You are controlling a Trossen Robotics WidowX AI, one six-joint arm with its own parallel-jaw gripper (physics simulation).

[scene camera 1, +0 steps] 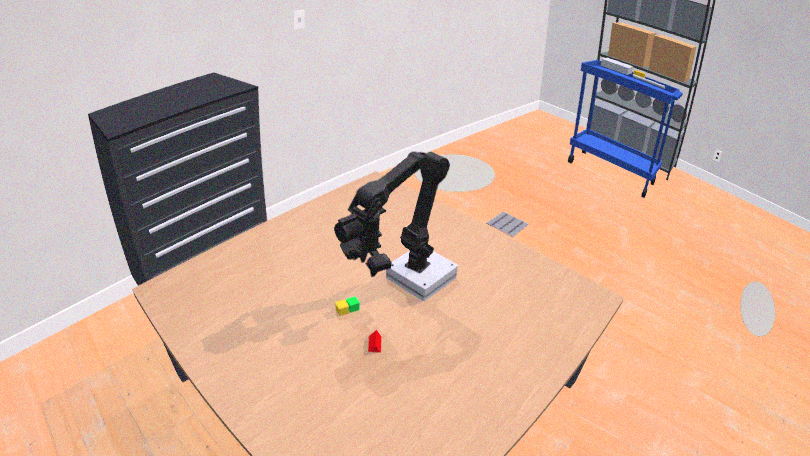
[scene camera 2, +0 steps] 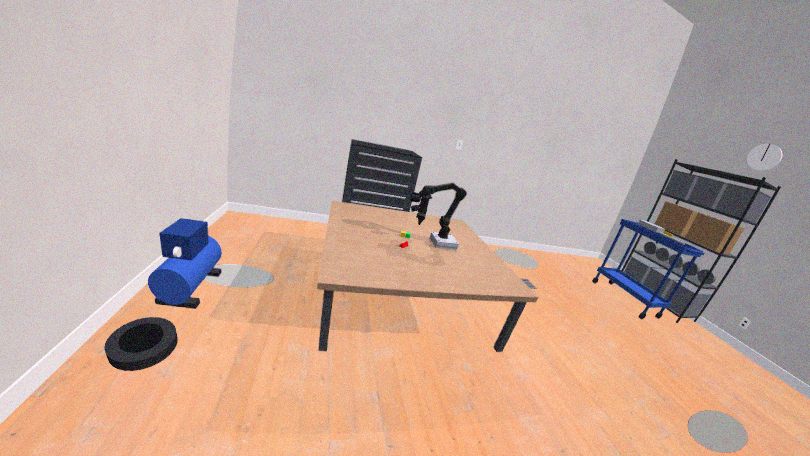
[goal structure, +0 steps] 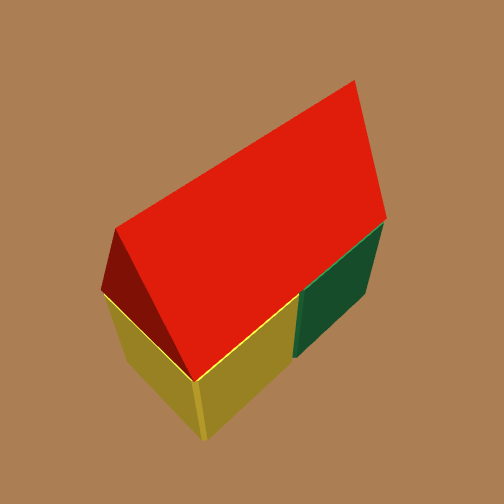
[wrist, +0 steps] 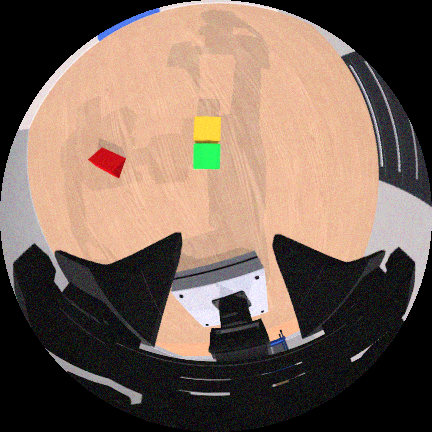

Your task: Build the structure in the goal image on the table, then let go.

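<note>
A yellow cube and a green cube sit side by side on the table, close against each other; whether they touch is hard to tell. A red triangular prism lies apart from them on the table, turned at an angle in the wrist view. My gripper is open and empty. It hangs well above the table, between the cubes and the arm's base.
The arm's pale base plate stands on the table behind the blocks. A black drawer cabinet stands beyond the table's edge. A blue cart stands on the floor, away from the table.
</note>
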